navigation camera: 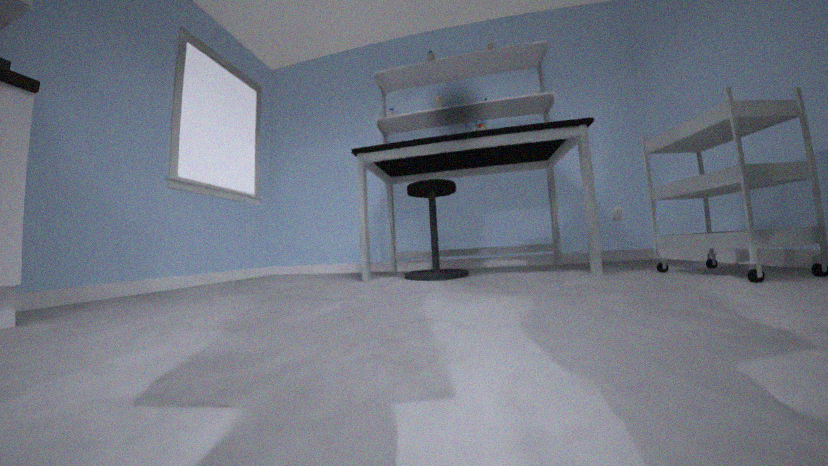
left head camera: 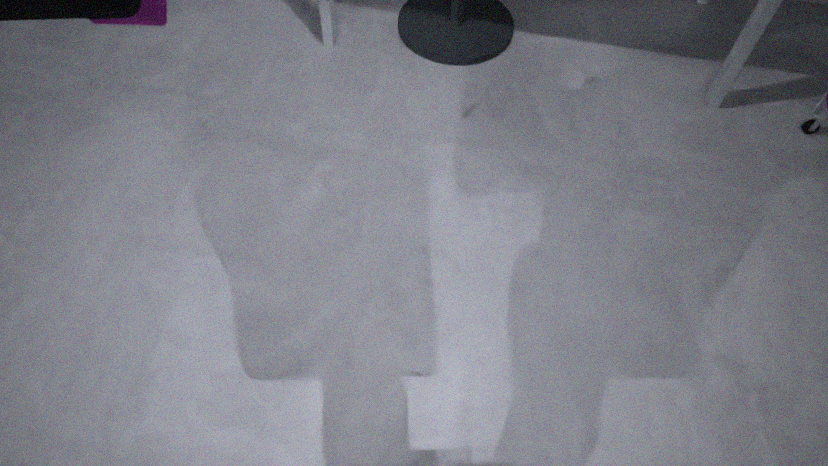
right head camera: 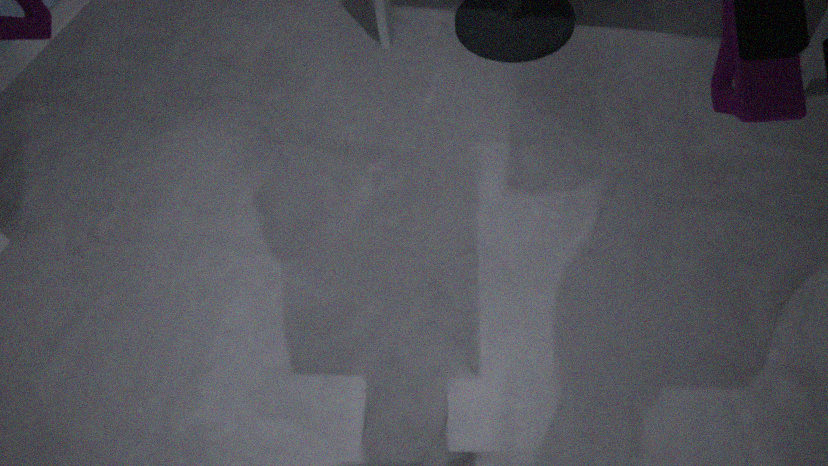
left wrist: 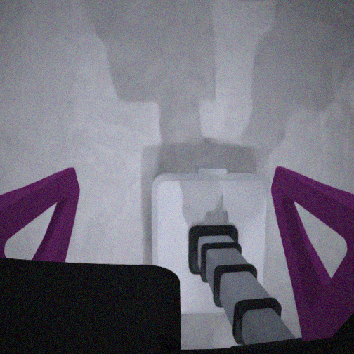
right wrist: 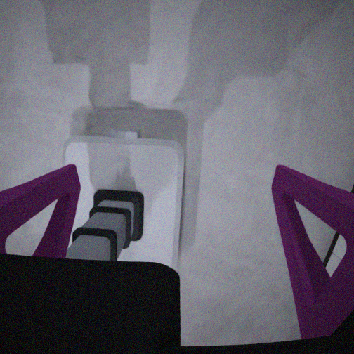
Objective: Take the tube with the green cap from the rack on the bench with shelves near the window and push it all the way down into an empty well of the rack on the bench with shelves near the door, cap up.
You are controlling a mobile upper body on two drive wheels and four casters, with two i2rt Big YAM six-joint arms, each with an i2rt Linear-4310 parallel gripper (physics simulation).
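Frame: origin at the left arm's base, x ahead, y left, z up, level; millimetres.
Seen in the pictures: left gripper, fingertip midpoint: (left head camera: 64, 14); right gripper, fingertip midpoint: (right head camera: 824, 89).
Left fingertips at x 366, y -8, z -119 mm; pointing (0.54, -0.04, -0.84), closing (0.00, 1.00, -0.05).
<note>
Offsets run from my left fingertips to a thing's middle. "pt": to the spot under its first point.
In the navigation camera view, the bench with shelves near the window {pt dz -402, dx +1456, dy -667 mm} (navigation camera: 472, 136) stands ahead, with a dark top and two white shelves above it. Small coloured items {dz -313, dx +1585, dy -763 mm} (navigation camera: 480, 124) sit at its top, too small and blurred to identify; the rack and the green-capped tube cannot be made out. The bench with shelves near the door does not show. My left gripper (left wrist: 174, 178) is open and empty above the floor; part of it shows at the upper left of both head views. My right gripper (right wrist: 175, 175) is open and empty; it also shows at the upper right of the right head view (right head camera: 764, 95).
A dark stool (navigation camera: 434, 231) (left head camera: 457, 46) (right head camera: 515, 43) stands at the bench's front, between its legs. A white wheeled cart (navigation camera: 735, 138) stands right of the bench. A window (navigation camera: 217, 115) is in the wall to the left. A white cabinet (navigation camera: 12, 191) with a dark top is at the left edge.
</note>
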